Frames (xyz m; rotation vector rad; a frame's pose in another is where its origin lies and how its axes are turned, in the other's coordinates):
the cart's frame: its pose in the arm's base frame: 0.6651 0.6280 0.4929 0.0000 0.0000 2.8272
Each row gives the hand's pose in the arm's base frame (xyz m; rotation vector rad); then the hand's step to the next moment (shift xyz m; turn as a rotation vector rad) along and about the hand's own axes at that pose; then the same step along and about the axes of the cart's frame.
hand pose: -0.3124 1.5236 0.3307 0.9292 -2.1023 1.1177
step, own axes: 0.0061 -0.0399 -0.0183 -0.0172 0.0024 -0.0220
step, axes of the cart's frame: -0.0301 -0.0073 0.0317 -0.0035 -0.0276 -0.0033
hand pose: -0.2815 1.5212 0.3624 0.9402 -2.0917 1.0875
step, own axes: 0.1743 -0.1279 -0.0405 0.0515 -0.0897 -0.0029
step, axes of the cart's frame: -0.0318 0.0666 0.2072 -0.0564 0.0352 0.0793
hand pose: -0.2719 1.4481 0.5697 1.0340 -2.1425 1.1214
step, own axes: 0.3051 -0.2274 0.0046 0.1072 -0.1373 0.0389
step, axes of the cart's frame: -0.0695 0.1954 0.3191 -0.0818 0.1054 0.1186
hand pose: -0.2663 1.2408 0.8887 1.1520 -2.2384 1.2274
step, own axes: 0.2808 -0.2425 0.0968 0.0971 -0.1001 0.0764
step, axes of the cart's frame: -0.1143 0.2674 0.2499 -0.0674 0.1254 0.0708
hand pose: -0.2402 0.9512 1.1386 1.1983 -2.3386 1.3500
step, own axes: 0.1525 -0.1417 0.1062 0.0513 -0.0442 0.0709
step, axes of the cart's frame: -0.0877 0.1871 0.1091 -0.0428 0.0870 0.0145
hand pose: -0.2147 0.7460 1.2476 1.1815 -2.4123 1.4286
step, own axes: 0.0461 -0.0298 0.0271 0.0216 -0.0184 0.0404
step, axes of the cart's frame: -0.0127 0.0538 0.0263 -0.0233 0.0435 0.0001
